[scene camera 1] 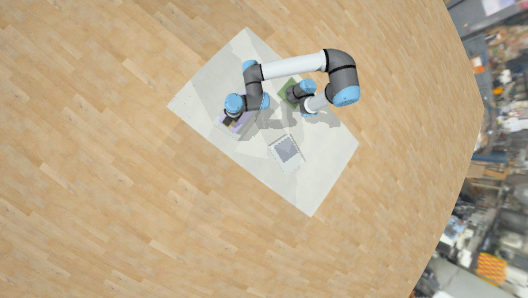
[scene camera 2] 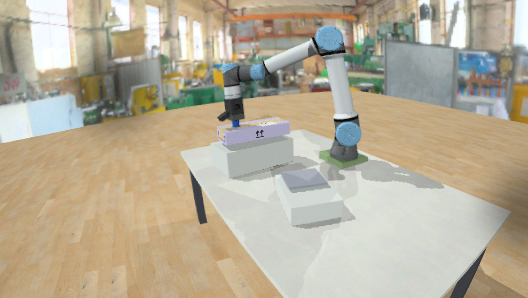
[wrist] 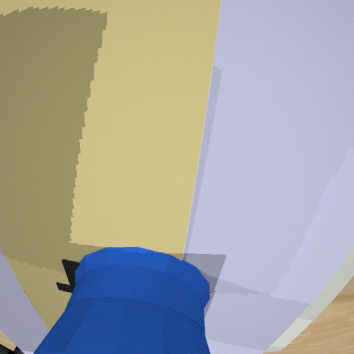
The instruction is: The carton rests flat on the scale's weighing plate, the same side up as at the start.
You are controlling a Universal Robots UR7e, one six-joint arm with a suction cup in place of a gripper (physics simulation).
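Places are measured from the arm's base along level axes (x ahead, y left, z up), in millimetres.
Where they show: hand, its tool point: (scene camera 2: pixel 236 128) (wrist: pixel 140 259); arm's base, origin of its link: (scene camera 1: pixel 293 94) (scene camera 2: pixel 343 155).
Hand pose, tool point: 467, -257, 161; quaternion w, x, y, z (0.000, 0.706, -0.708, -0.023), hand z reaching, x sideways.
Things, the pixels of their centre, and the offset from my tool point, as dx, dy, dz. Level surfaces: height alone.
- lilac carton, middle of its body: (wrist: pixel 125 322) (scene camera 2: pixel 253 130) (scene camera 1: pixel 243 107) -84, +16, -18
- pale block, middle of its body: (scene camera 2: pixel 252 152) (scene camera 1: pixel 239 111) -72, +8, -130
- scale, middle of its body: (scene camera 2: pixel 306 192) (scene camera 1: pixel 286 154) -40, +490, -146
- white table, height of its surface: dz -189
The lilac carton (scene camera 1: pixel 244 121) (scene camera 2: pixel 259 133) (wrist: pixel 280 125) has yellow tape along its top and up arrows on its side. It is level, arrows pointing up, and appears a little above the pale block (scene camera 2: pixel 257 161), with a shadow band below it. My gripper (scene camera 2: pixel 235 124) (wrist: pixel 137 255), a blue suction cup, is on the carton's top near one end and holds it. The contact edge is partly hidden by the cup in the wrist view. The scale (scene camera 1: pixel 293 166) (scene camera 2: pixel 315 206) stands apart from the block. Its grey weighing plate (scene camera 1: pixel 286 149) (scene camera 2: pixel 303 178) has nothing on it.
The block stands at the far left of the white table (scene camera 1: pixel 311 192) (scene camera 2: pixel 400 235) in scene camera 2. The scale is nearer that camera. The arm's base stands on a green mounting plate (scene camera 1: pixel 283 93) (scene camera 2: pixel 361 159) at the table's far edge.
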